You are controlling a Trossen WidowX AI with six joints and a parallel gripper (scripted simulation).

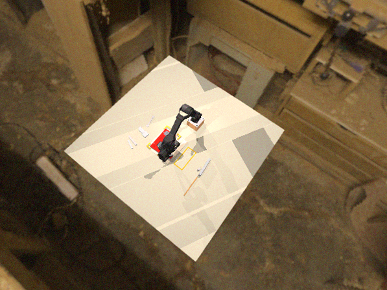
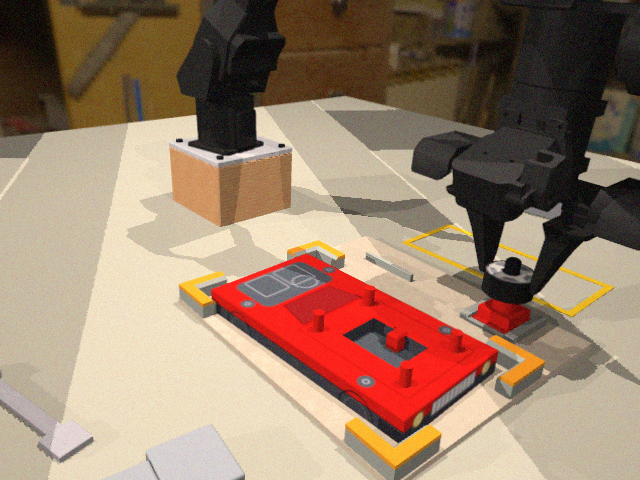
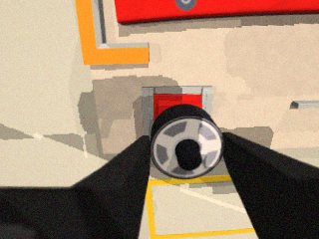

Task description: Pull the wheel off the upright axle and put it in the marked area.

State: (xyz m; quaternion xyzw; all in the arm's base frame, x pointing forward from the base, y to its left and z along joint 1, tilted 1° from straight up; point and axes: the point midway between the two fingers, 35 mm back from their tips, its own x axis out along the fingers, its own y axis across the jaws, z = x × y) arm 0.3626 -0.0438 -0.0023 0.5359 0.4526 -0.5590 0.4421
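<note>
Right now my gripper tip is right at the wheel. Round my gripper tip: black axle 1 cm below.
</note>
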